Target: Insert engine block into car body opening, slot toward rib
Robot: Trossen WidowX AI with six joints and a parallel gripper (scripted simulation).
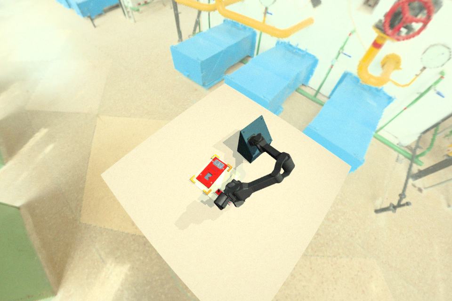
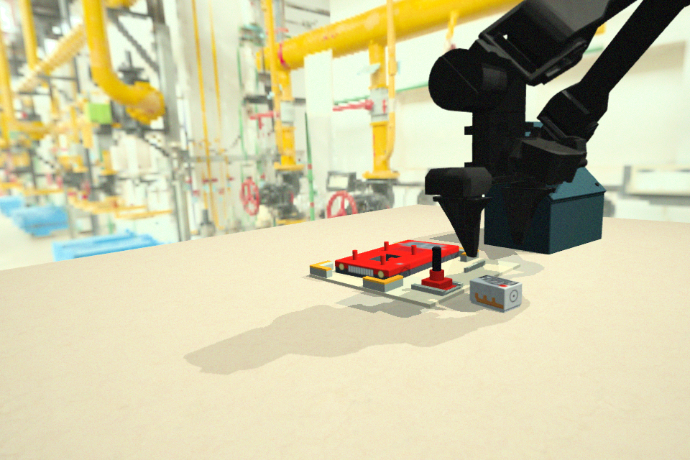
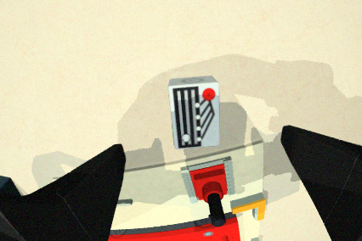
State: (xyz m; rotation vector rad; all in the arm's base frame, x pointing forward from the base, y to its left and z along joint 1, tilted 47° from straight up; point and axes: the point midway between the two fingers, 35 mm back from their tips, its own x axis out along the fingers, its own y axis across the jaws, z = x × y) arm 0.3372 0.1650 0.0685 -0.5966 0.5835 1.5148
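Now: the engine block 60 mm below my gripper tip and 10 mm behind it.
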